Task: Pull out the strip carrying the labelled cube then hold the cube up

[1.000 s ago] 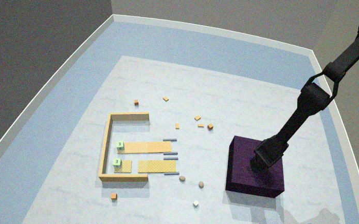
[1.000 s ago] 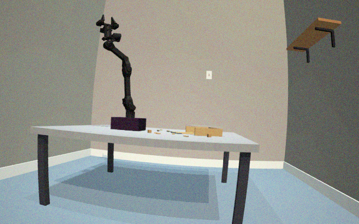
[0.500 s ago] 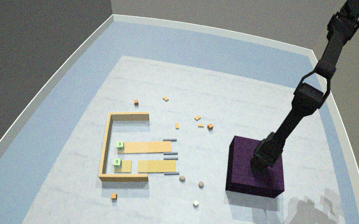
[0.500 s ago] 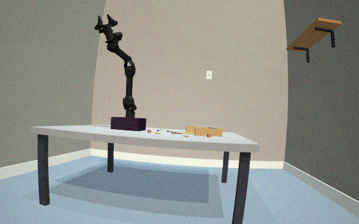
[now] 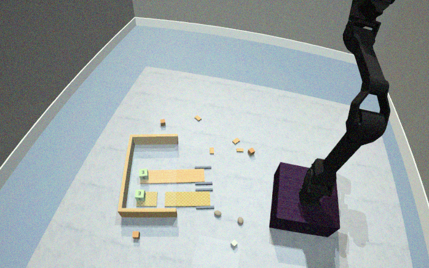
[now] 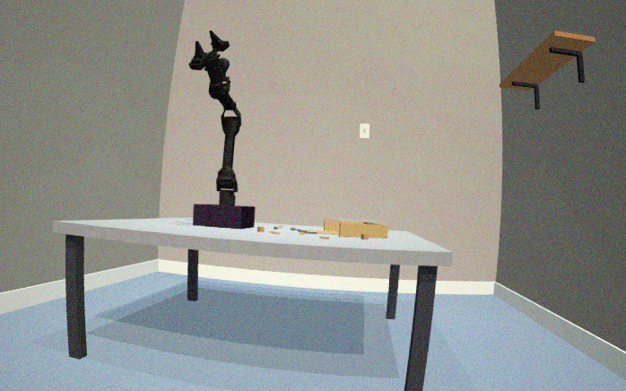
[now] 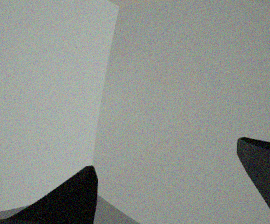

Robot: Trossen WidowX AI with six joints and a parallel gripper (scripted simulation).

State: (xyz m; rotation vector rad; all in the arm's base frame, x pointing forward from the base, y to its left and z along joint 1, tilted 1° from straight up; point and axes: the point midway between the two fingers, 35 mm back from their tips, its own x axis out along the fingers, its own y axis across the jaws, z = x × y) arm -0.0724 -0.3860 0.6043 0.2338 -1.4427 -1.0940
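The strip is 49 cm ahead of my gripper tip, 40 cm to the left of it and 71 cm below it. From my gripper tip the other things lie so: white cube 33 cm ahead, 55 cm to the left, 71 cm below.
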